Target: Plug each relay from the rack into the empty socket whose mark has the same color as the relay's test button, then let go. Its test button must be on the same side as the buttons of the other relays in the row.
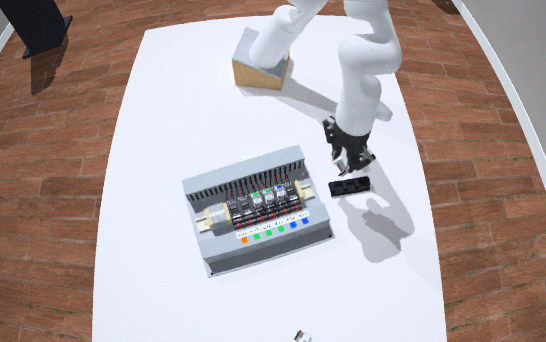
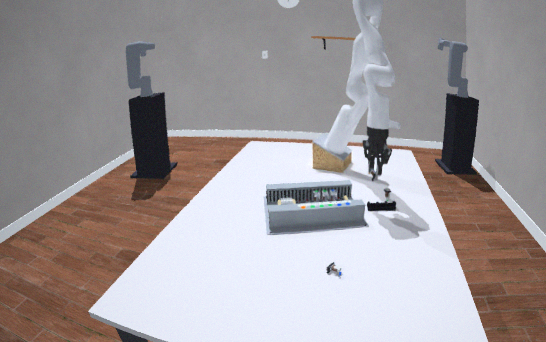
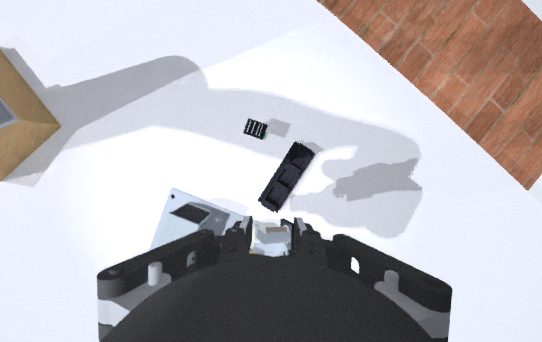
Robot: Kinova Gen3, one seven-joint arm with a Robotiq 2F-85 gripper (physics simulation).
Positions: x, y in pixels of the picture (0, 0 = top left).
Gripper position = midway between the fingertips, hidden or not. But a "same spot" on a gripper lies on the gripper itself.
My gripper shows in image 1 (342, 164), in image 2 and in image 3. One and the same spot on a grey panel: (image 1: 291, 246) is (image 2: 336, 226). The same spot on my gripper: (image 2: 371, 156) is (image 3: 220, 250).
